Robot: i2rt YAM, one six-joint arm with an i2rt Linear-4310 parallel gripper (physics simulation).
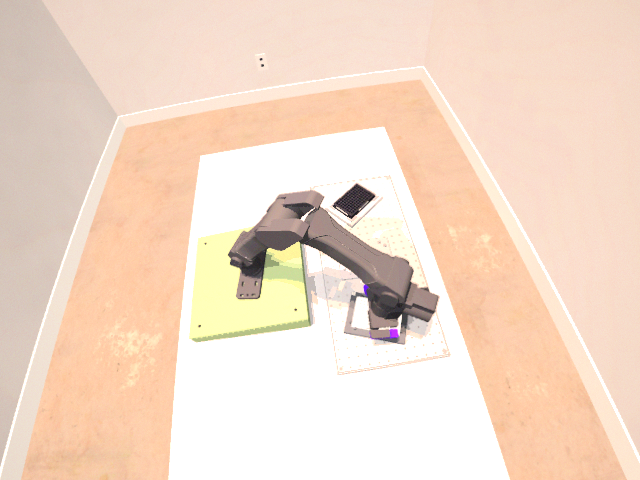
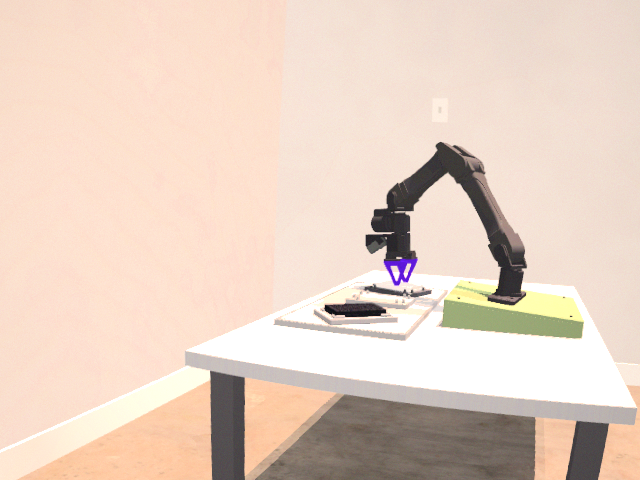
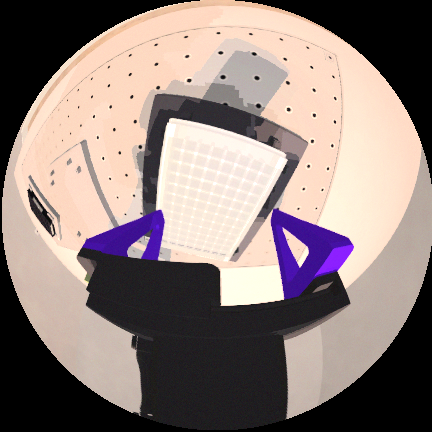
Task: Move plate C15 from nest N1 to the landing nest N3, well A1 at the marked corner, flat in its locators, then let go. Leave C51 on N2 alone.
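A white gridded plate (image 1: 361,312) (image 3: 215,185) lies in a dark nest (image 1: 351,320) (image 2: 421,292) (image 3: 200,110). A black plate (image 1: 354,200) (image 2: 355,309) (image 3: 41,211) sits on a white nest (image 1: 361,215) (image 2: 356,320) at the board's other end. A pale nest (image 2: 379,301) (image 3: 75,200) with small raised locators and no plate lies between them. My gripper (image 2: 401,283) (image 3: 217,214) is open above the white plate, its purple fingers spread toward the plate's two sides. Whether the tips touch the plate cannot be told. No plate label, nest number or A1 mark is readable.
The nests stand on a perforated board (image 1: 361,362) (image 2: 294,320) (image 3: 115,75) on the white table (image 1: 258,403) (image 2: 289,356). The arm's base is on a green block (image 1: 217,289) (image 2: 496,319) beside the board.
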